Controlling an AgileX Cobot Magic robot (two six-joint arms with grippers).
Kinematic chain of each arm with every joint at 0, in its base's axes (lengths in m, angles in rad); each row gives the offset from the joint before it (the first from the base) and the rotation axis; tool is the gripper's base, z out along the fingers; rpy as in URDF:
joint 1: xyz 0 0 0.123 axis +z
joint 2: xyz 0 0 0 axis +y
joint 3: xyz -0.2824 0 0.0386 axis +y
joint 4: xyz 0.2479 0 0.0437 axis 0.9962 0 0.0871
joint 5: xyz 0 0 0 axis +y
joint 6: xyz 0.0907 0 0.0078 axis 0.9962 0 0.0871
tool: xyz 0 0 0 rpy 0 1.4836 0
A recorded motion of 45 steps. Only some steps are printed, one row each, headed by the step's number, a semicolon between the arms.
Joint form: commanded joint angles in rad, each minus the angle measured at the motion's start. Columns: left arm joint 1, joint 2, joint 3, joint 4, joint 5, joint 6; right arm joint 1, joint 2, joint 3, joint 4, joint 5, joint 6.
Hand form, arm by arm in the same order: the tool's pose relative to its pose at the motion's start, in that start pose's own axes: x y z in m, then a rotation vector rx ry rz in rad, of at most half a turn. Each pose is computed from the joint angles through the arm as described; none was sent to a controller.
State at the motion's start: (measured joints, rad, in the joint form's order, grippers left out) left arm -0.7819 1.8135 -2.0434 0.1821 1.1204 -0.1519; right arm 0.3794 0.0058 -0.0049 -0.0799 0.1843 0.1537
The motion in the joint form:
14: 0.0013 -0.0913 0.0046 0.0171 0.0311 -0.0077; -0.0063 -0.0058 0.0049 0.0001 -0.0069 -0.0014
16: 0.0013 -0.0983 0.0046 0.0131 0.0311 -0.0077; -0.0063 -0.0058 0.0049 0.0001 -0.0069 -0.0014
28: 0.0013 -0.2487 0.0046 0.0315 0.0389 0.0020; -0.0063 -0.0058 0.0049 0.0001 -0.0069 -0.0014
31: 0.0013 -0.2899 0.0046 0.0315 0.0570 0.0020; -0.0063 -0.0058 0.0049 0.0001 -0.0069 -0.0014
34: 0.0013 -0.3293 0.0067 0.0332 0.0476 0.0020; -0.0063 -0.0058 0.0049 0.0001 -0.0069 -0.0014
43: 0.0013 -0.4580 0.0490 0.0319 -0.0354 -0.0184; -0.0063 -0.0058 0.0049 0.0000 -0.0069 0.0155
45: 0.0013 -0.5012 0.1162 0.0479 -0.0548 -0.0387; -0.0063 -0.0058 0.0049 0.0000 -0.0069 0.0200
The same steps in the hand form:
14: -0.0011 0.0092 -0.0434 -0.0147 -0.0568 -0.0163; 0.0007 -0.0004 -0.0001 0.0051 -0.0082 -0.0007
16: -0.0012 0.0095 -0.0468 -0.0105 -0.0631 -0.0190; 0.0007 -0.0004 -0.0001 0.0051 -0.0082 -0.0007
28: 0.0015 0.0233 -0.1202 -0.0188 -0.2054 -0.0293; 0.0007 -0.0004 -0.0001 0.0051 -0.0082 -0.0007
31: 0.0056 0.0270 -0.1398 -0.0184 -0.2279 -0.0371; 0.0007 -0.0004 -0.0001 0.0051 -0.0082 -0.0007
34: 0.0082 0.0303 -0.1583 -0.0163 -0.2740 -0.0431; 0.0007 -0.0004 -0.0001 0.0051 -0.0082 -0.0007
43: 0.0198 0.0388 -0.2100 0.0053 -0.4411 -0.0765; 0.0007 -0.0004 -0.0001 0.0051 -0.0082 0.0161
45: 0.0295 0.0408 -0.2115 -0.0048 -0.4387 -0.0871; 0.0007 -0.0004 -0.0001 0.0050 -0.0082 0.0206

